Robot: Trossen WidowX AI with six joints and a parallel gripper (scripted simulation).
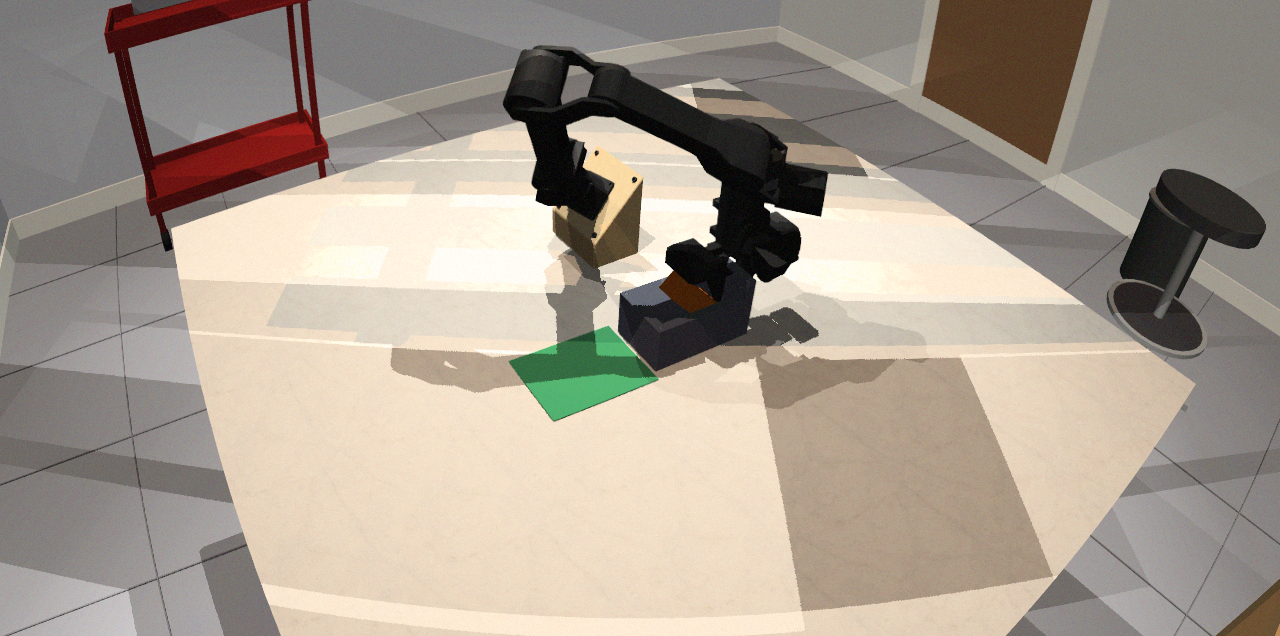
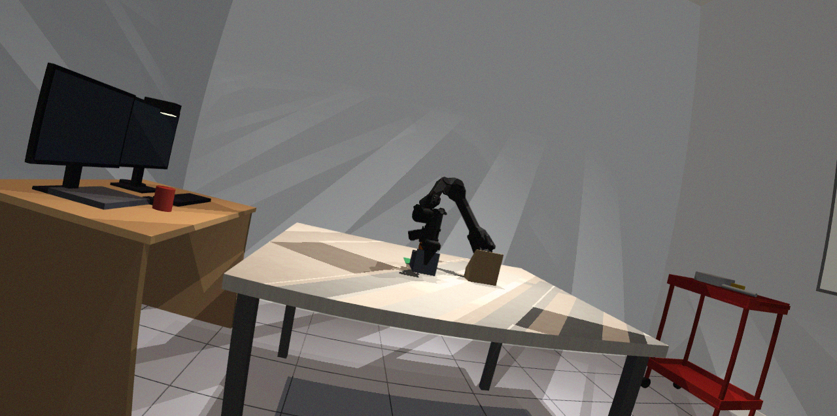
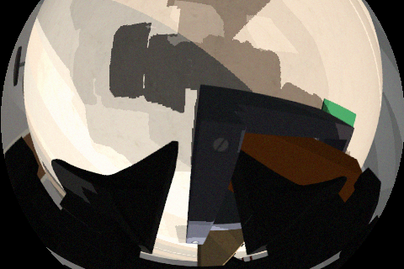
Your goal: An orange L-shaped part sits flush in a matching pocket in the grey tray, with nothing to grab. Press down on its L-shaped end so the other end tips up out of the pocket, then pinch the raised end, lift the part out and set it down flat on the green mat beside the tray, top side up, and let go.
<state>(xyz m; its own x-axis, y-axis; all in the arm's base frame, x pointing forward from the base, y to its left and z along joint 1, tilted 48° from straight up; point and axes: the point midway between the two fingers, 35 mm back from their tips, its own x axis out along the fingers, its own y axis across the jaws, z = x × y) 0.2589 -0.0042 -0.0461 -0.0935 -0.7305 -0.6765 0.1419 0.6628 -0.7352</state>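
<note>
Right now my gripper tip is 10 mm past the orange L-shaped part, 50 mm to the left of it and 10 mm below it. The rest, counted from my gripper tip: green mat (30 mm behind, 220 mm to the right, 50 mm below).
</note>
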